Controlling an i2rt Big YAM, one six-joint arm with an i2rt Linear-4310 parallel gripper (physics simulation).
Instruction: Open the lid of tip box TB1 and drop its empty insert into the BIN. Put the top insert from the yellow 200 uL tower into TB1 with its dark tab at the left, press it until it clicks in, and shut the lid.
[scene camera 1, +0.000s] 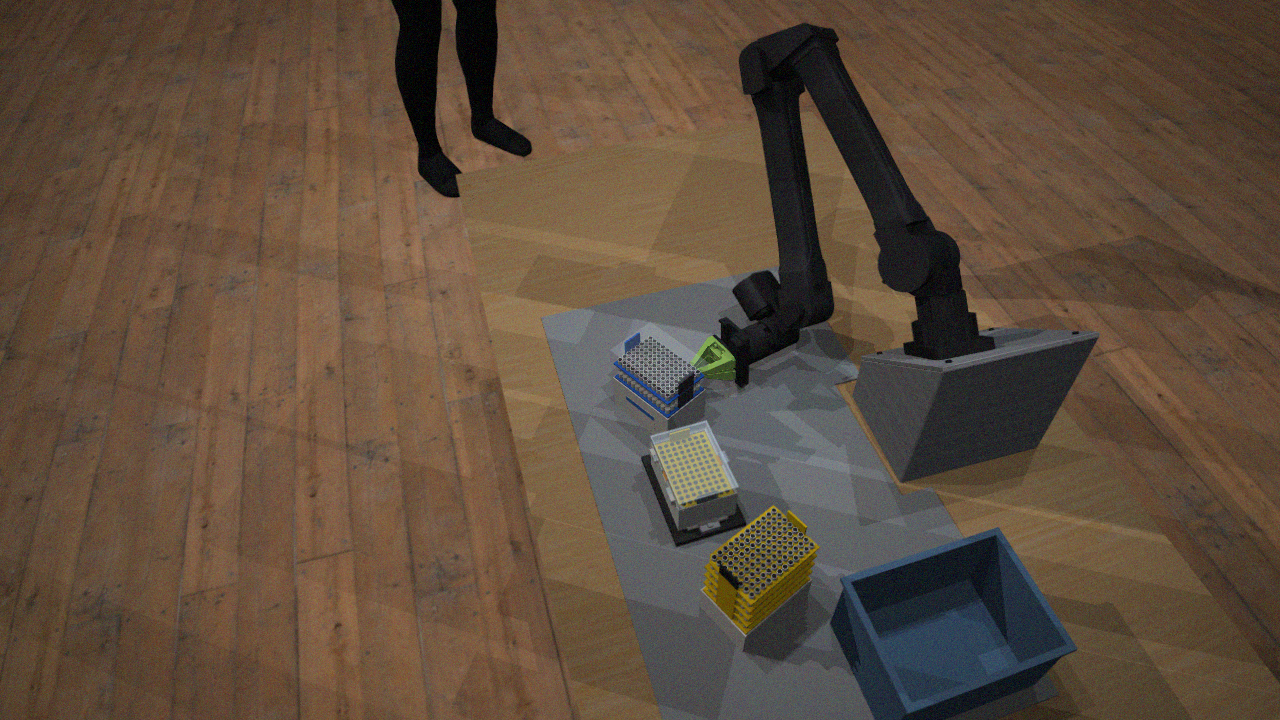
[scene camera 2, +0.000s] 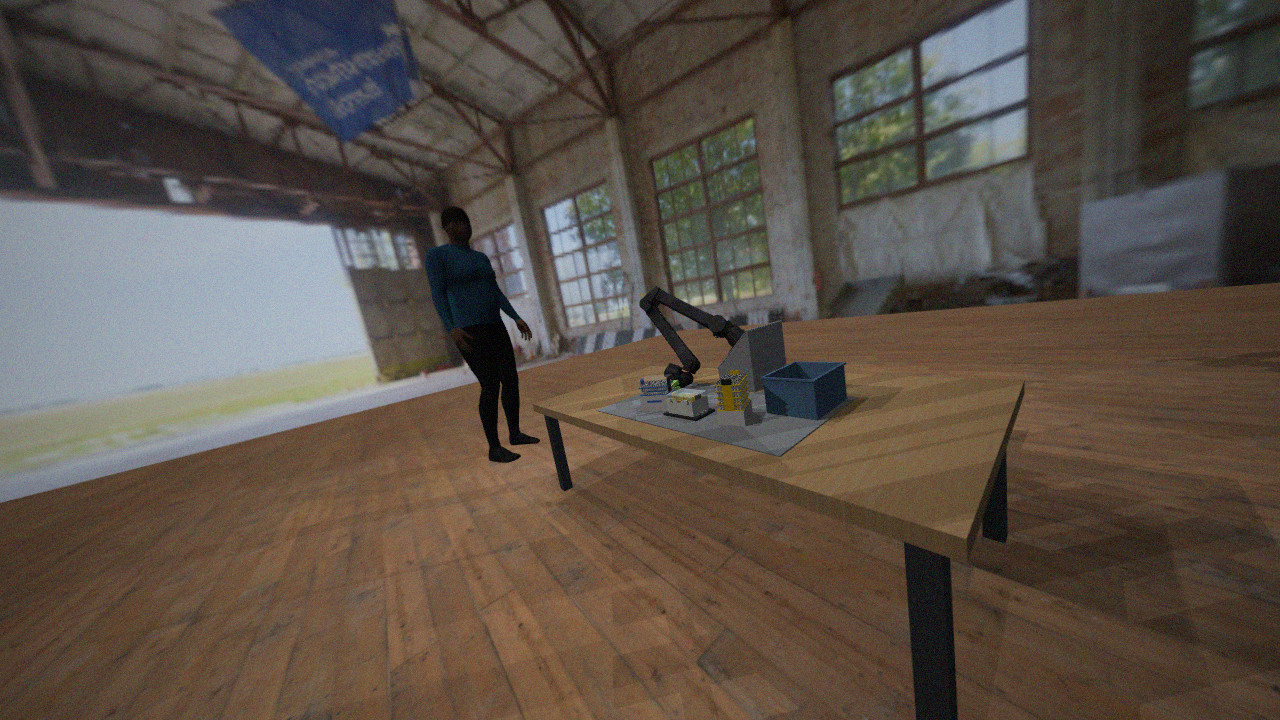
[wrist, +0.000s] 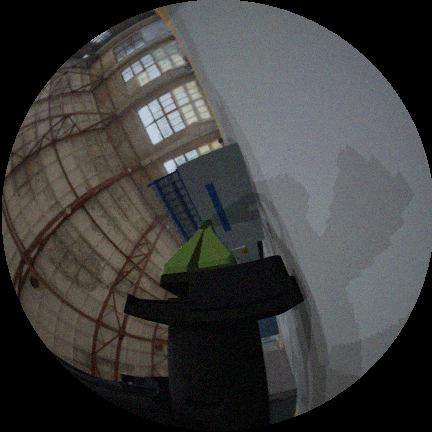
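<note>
TB1 (scene camera 1: 709, 513) (scene camera 2: 687, 404) is a pale box in a dark base frame; its clear lid appears down, with a yellow insert showing through it. The yellow tower (scene camera 1: 760, 573) (scene camera 2: 733, 394) is a stack of yellow inserts beside TB1; the top one's dark tab faces the lower left in scene camera 1. The BIN (scene camera 1: 1002, 687) (scene camera 2: 796, 398) is a blue open box beyond the yellow tower. My gripper (scene camera 1: 699, 368) (wrist: 208, 223) is shut, with its green fingertips together and no object visible between them. It is low, close beside the blue tower and away from TB1; contact is unclear.
The blue tower (scene camera 1: 657, 371) (scene camera 2: 653, 386) (wrist: 182, 205) stands at the far end of the grey mat (scene camera 1: 581, 331), with a clear shell partly behind it. The grey arm pedestal (scene camera 1: 975, 411) (scene camera 2: 760, 353) is across the mat. A person (scene camera 1: 420, 80) (scene camera 2: 469, 286) stands beyond the table.
</note>
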